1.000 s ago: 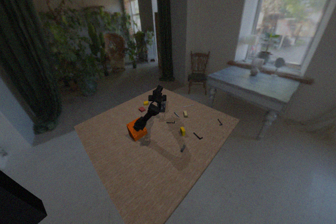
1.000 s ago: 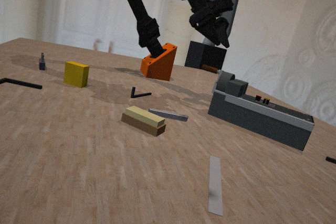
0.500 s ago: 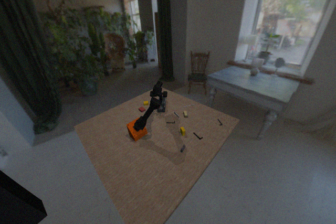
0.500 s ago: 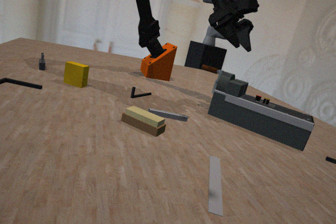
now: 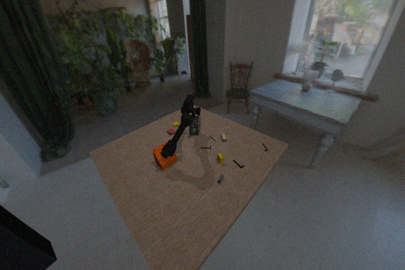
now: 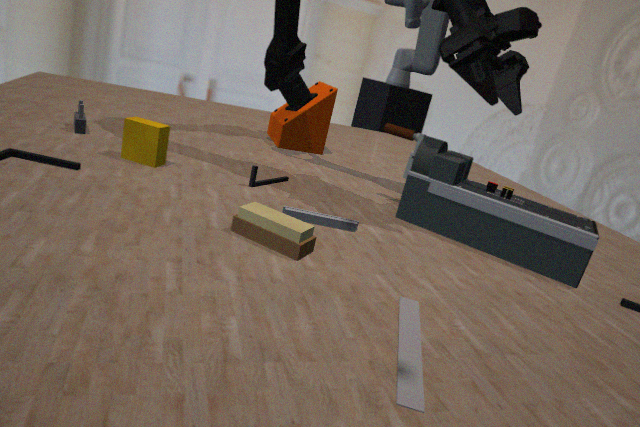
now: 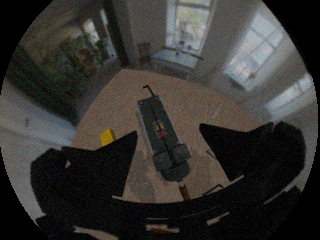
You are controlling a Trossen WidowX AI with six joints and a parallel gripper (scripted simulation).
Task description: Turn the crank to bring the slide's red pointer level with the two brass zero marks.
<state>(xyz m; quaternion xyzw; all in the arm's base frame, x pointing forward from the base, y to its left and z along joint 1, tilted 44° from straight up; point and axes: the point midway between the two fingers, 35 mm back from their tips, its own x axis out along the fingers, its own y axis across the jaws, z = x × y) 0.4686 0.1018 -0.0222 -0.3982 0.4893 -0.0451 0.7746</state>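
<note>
The red pointer is 1 cm ahead of my gripper tip, 1 cm to the left of it and 11 cm below it. Round my gripper tip: brown crank handle (12 cm behind, 8 cm to the right, 7 cm below); then red block (18 cm behind, 17 cm to the left, 18 cm below); then grey bar (2 cm behind, 24 cm to the right, 19 cm below).
</note>
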